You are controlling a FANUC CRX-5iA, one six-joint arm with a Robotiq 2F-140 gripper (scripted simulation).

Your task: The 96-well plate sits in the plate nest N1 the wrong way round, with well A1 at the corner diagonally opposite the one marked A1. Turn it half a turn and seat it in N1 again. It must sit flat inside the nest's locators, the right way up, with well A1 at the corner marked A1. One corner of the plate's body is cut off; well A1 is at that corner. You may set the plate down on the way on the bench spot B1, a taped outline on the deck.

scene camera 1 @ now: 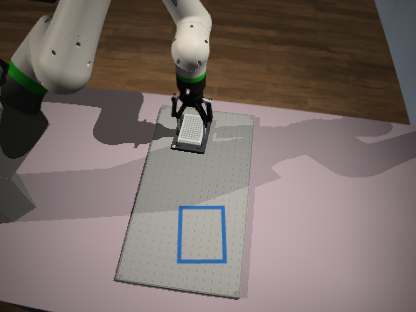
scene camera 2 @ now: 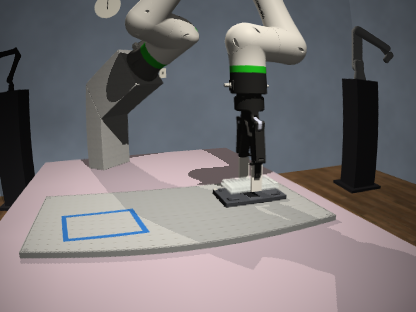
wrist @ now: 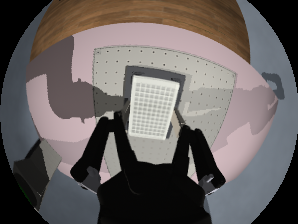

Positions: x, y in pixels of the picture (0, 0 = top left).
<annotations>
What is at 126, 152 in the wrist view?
My gripper.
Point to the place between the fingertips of my gripper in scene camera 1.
At 192, 129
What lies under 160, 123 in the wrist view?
A white 96-well plate.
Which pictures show my gripper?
Scene camera 1, scene camera 2 and the wrist view: all of them.
</annotations>
